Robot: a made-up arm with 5 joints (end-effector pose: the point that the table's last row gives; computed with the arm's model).
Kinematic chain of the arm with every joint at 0, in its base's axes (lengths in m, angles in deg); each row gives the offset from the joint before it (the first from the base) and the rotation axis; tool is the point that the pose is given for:
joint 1: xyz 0 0 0.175 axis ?
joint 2: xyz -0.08 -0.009 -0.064 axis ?
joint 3: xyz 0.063 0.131 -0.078 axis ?
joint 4: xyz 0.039 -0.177 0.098 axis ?
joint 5: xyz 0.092 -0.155 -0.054 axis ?
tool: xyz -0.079 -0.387 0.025
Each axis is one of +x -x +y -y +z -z.
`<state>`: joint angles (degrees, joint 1 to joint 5).
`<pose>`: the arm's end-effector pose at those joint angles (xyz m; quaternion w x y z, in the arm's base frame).
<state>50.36 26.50 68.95 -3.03 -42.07</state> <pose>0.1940 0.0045 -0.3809 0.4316 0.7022 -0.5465 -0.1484</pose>
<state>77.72 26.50 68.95 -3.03 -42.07</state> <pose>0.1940 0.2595 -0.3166 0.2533 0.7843 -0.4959 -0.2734</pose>
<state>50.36 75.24 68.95 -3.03 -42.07</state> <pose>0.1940 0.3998 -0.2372 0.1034 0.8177 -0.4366 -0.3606</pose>
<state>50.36 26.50 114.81 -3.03 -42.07</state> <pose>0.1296 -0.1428 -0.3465 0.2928 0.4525 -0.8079 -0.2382</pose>
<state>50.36 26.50 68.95 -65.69 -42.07</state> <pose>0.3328 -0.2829 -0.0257 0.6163 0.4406 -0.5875 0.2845</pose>
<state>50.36 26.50 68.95 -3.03 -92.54</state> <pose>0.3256 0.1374 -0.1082 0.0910 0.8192 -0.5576 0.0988</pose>
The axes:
joint 1: +x
joint 2: +x
joint 3: -y
joint 4: -z
joint 5: -x

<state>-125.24 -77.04 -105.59 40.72 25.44</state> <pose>0.2807 0.3031 -0.0567 0.4827 0.4064 0.1897 0.7522</pose>
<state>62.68 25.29 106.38 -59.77 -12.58</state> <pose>-0.1457 -0.3741 -0.1531 0.6388 0.1446 -0.7318 -0.1882</pose>
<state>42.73 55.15 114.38 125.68 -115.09</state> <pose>0.2634 -0.0273 0.0639 0.7872 -0.0250 0.4515 0.4193</pose>
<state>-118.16 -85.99 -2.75 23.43 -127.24</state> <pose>0.0440 0.0924 0.5434 0.7635 -0.6126 -0.0729 0.1909</pose>
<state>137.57 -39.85 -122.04 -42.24 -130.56</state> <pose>-0.2408 -0.0186 0.2273 0.4725 -0.2835 -0.8321 0.0632</pose>
